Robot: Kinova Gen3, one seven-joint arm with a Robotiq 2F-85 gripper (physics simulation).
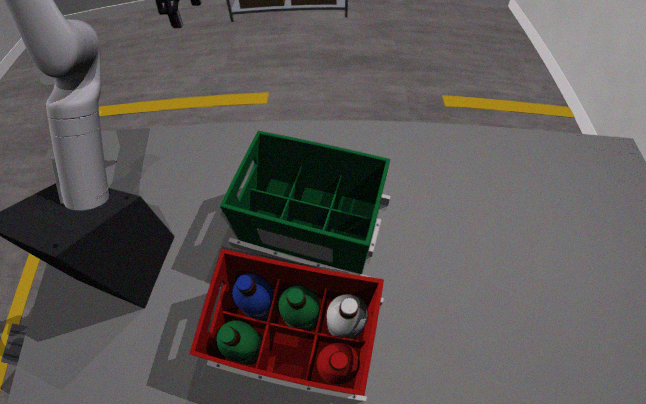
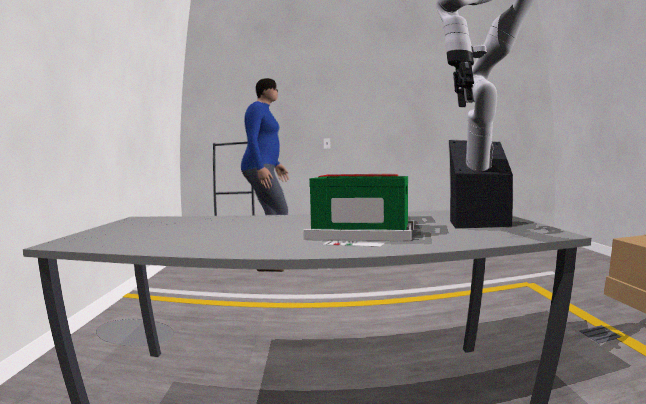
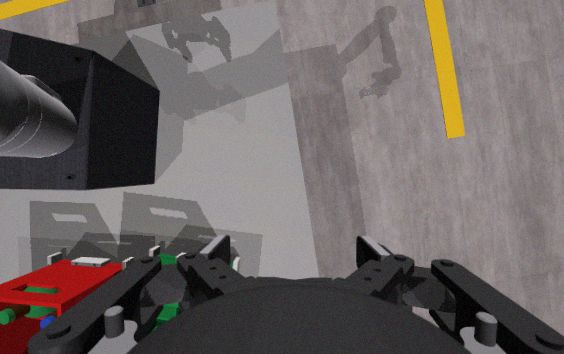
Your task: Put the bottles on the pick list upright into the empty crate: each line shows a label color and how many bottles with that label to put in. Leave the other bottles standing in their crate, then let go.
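Places are measured from the arm's base along level axes (x ahead, y left, z up), in metres.
Pixels of known places: gripper, fingertip midpoint: (image 1: 188,15) (image 2: 465,104) (image 3: 292,249); arm's base, origin of the base link: (image 1: 87,199) (image 2: 477,163) (image 3: 39,126).
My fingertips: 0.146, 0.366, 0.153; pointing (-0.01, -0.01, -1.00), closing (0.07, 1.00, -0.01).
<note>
Ahead of a thing's pixels: the offset from my fingertips to its top centre, as dx, dy, dz. "pt": to the spot under its first point. Level surfaces: height alone.
The red crate @(+0.275, -0.516, -0.196) (image 1: 300,266) (image 2: 360,175) (image 3: 80,282) holds upright bottles. Its row beside the green crate has a blue bottle @(+0.194, -0.461, -0.208) (image 1: 252,299), a green bottle @(+0.282, -0.473, -0.208) (image 1: 299,310) and a white bottle @(+0.369, -0.481, -0.208) (image 1: 345,320). The other row has a green bottle @(+0.181, -0.553, -0.208) (image 1: 238,342), an empty compartment and a red bottle @(+0.362, -0.570, -0.208) (image 1: 336,365). The green crate @(+0.275, -0.264, -0.196) (image 1: 240,225) (image 2: 360,187) (image 3: 168,312) has six empty compartments. The pick list @(pt +0.258, -0.093, -0.370) (image 2: 370,244) lies before it with red and green marks; its text is unreadable. My gripper (image 1: 185,12) (image 2: 465,100) (image 3: 292,249) is open and empty, high above and away from both crates.
Pale rails (image 1: 280,253) (image 2: 357,234) edge the crates on the grey table @(dz -0.371) (image 1: 480,250) (image 2: 200,242). The black robot base (image 1: 115,225) (image 2: 481,200) (image 3: 122,120) stands beside them. A person in blue (image 2: 262,132) stands behind the table. Cardboard boxes (image 2: 631,265) stand at the right.
</note>
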